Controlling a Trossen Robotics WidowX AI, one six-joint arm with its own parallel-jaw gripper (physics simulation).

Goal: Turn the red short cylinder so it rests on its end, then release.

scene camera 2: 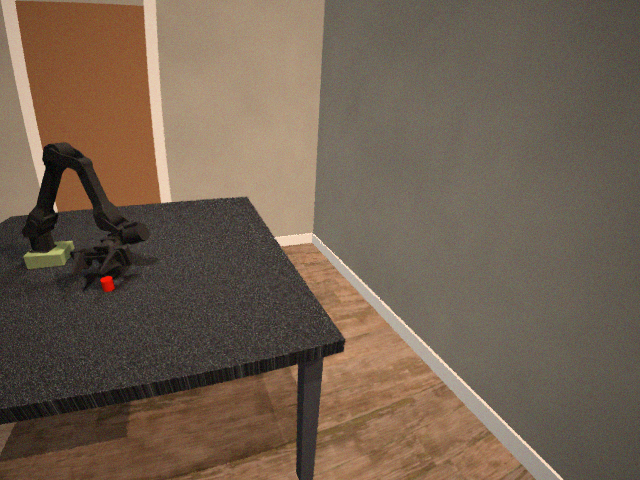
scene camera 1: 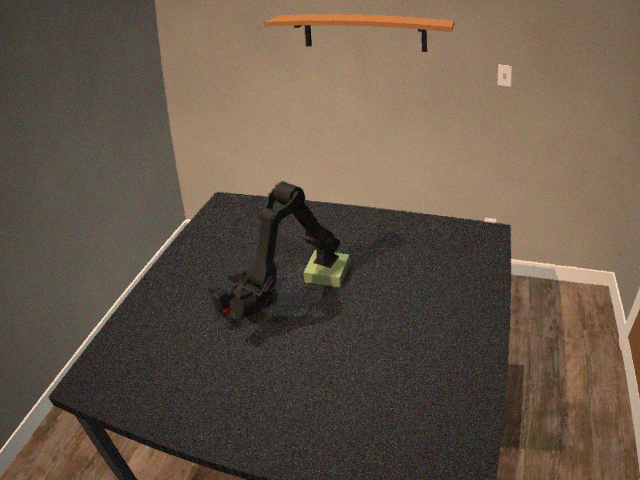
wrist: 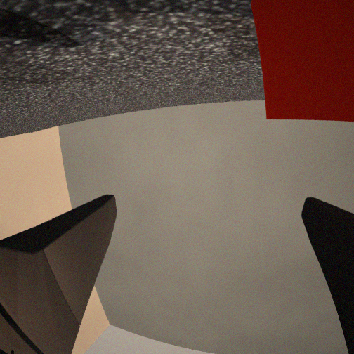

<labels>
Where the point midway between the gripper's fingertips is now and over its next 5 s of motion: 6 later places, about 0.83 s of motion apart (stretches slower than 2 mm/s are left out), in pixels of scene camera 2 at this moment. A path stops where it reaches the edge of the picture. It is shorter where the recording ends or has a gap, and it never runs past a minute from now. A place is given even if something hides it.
The gripper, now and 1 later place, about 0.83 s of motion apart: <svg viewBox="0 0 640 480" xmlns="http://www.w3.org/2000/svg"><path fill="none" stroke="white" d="M86 274L65 238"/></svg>
</labels>
